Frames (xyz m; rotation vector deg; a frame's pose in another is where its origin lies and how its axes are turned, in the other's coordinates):
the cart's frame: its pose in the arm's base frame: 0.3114 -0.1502 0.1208 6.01 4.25 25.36
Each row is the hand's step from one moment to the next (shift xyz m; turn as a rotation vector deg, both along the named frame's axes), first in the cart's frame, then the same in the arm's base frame.
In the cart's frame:
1: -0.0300 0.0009 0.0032 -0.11 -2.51 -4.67
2: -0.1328 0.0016 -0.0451 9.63 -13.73 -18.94
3: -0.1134 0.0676 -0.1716 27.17 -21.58 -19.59
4: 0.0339 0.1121 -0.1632 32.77 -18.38 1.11
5: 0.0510 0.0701 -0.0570 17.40 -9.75 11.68
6: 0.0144 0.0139 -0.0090 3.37 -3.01 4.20
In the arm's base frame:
1: -0.0271 -0.0124 0.0047 0.52 -1.90 -4.92
2: -0.1246 -0.0520 -0.0381 12.70 -6.57 -20.87
3: -0.1470 0.0265 -0.1567 31.77 -6.01 -23.29
4: -0.0323 0.1292 -0.1504 37.41 -2.48 -2.65
5: 0.0109 0.0898 -0.0508 20.91 -2.25 9.59
6: 0.0062 0.0195 -0.0080 4.71 -1.61 3.65

